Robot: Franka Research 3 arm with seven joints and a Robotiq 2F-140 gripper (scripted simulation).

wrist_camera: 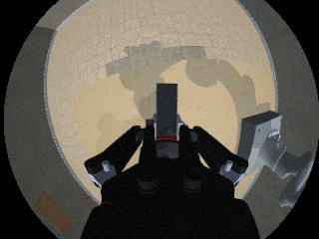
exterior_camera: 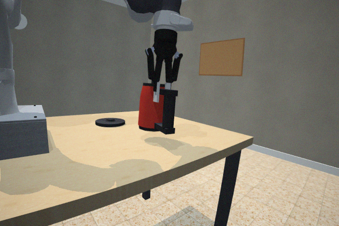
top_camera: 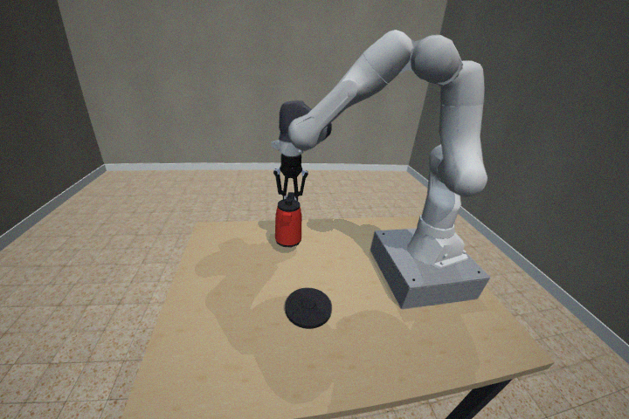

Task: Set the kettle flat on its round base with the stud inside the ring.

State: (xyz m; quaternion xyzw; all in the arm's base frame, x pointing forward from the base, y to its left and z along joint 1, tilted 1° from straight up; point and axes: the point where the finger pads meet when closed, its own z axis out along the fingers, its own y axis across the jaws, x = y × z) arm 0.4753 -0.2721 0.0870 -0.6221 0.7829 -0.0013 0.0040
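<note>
The red kettle is 1 cm ahead of my hand, 3 cm to the left of it and 5 cm below it. Also, from my hand: round black base 2 cm behind, 37 cm to the left, 17 cm below.
</note>
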